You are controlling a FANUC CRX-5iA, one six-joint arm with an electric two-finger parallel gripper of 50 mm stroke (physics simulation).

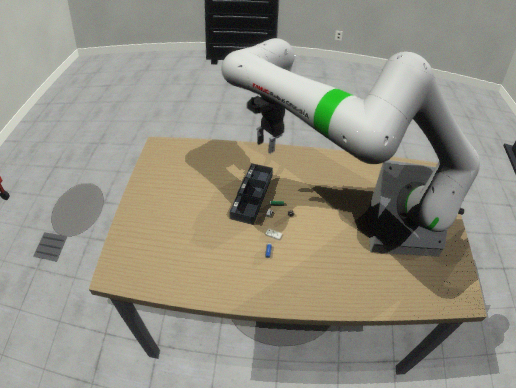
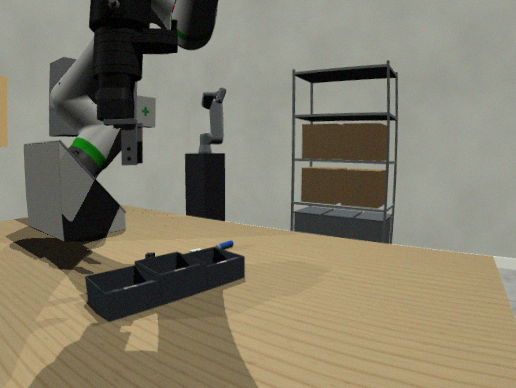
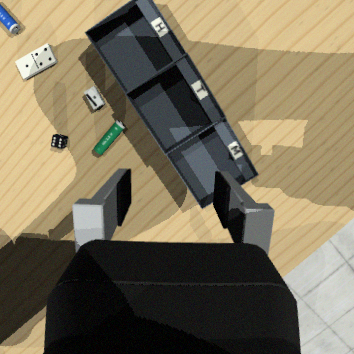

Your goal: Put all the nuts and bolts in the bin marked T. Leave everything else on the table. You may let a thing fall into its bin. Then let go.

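Where they show: gripper, fingertip midpoint: (image 1: pixel 265 147) (image 2: pixel 132 164) (image 3: pixel 172 186); arm's base at its link origin: (image 1: pixel 415 203) (image 2: pixel 71 174).
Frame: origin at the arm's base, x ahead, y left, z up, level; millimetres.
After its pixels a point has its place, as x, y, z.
My gripper (image 1: pixel 265 141) @[537, -102, 42] (image 2: pixel 132 156) @[537, -102, 42] (image 3: pixel 172 186) @[537, -102, 42] is open and empty, high above the back end of the row of bins. The bin marked T (image 1: pixel 244 186) @[600, -64, -117] (image 2: pixel 181 284) @[613, -74, -136] (image 3: pixel 199 90) @[603, -67, -117] is the middle one of three joined dark bins, between the bin marked H (image 3: pixel 159 27) @[611, 17, -124] and the bin marked M (image 3: pixel 235 150) @[597, -151, -124]. Deep shadow covers part of the T bin's inside, and I cannot make out a nut or bolt in it. No nut or bolt shows on the visible table top.
Beside the bins lie a green battery (image 1: pixel 277 203) @[476, -38, -148] (image 3: pixel 109 138) @[480, -45, -146], a small metal sharpener (image 1: pixel 270 213) @[492, 13, -149] (image 3: pixel 94 98) @[497, 6, -148], a black die (image 1: pixel 291 213) @[421, 1, -144] (image 2: pixel 150 255) @[431, -8, -145] (image 3: pixel 59 141) @[426, -7, -144], a white domino (image 1: pixel 274 234) @[463, 97, -153] (image 3: pixel 36 61) @[467, 92, -152] and a blue battery (image 1: pixel 268 251) @[470, 174, -146] (image 2: pixel 226 244) @[477, 167, -149] (image 3: pixel 8 19) @[475, 154, -146].
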